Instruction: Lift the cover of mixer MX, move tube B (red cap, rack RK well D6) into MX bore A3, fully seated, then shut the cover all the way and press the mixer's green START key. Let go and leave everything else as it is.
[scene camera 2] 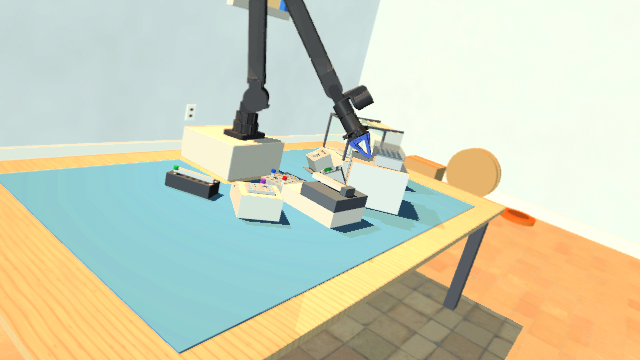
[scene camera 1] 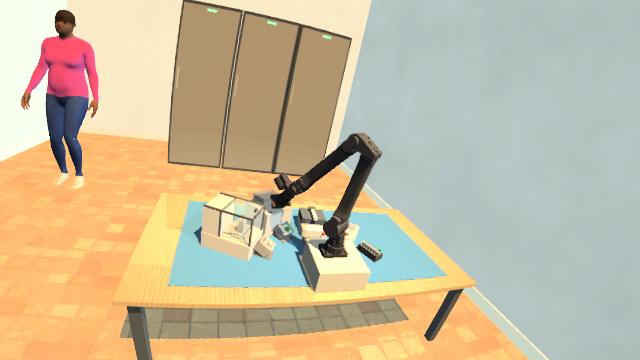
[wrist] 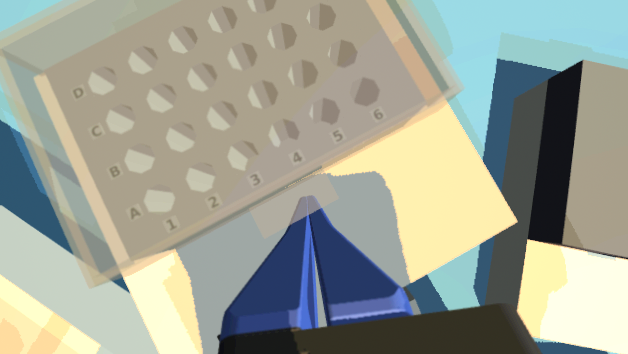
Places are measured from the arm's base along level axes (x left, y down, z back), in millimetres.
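Pixels of known places: gripper, fingertip midpoint: (scene camera 2: 369, 157) (scene camera 1: 274, 205) (wrist: 308, 205); arm's base, origin of the base link: (scene camera 2: 244, 135) (scene camera 1: 332, 251).
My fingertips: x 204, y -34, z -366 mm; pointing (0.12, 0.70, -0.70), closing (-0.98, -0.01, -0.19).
Ahead of a thing's pixels: the offset from my fingertips to its middle. "pt": to the spot under its first point.
Mixer MX (scene camera 1: 276, 216) (scene camera 2: 380, 187) (wrist: 440, 165) is a pale box with a grey bore block. Its see-through cover {dx +29, dy -38, dz -39 mm} (wrist: 270, 220) (scene camera 1: 265, 196) lies down over the block. Bore A3 (wrist: 242, 155) looks empty through it. My gripper (scene camera 1: 280, 205) (scene camera 2: 369, 156) (wrist: 308, 205) is shut and empty, its tips at the cover's front tab; contact cannot be told. Tube B's red cap {dx -256, dy +109, dz +133 mm} (scene camera 2: 284, 178) shows at the rack {pt dx -180, dy +111, dz +142 mm} (scene camera 2: 295, 180); its well is unreadable here. A green key {dx -60, dy +76, dz +105 mm} (scene camera 1: 287, 228) (scene camera 2: 327, 170) is on a small tilted unit beside the mixer. The gripper does not show in contact with the tube.
A glass-sided instrument {dx +182, dy +29, dz +172 mm} (scene camera 1: 235, 225) stands left of the mixer in scene view 1. A grey-topped device {dx -240, dy +89, dz -6 mm} (scene camera 2: 332, 197) (wrist: 600, 160) stands close on its other side. A pale block {dx -421, dy +105, dz +93 mm} (scene camera 2: 257, 200) and a black holder with a green-capped tube {dx -494, dy +116, dz +258 mm} (scene camera 2: 192, 185) stand farther off.
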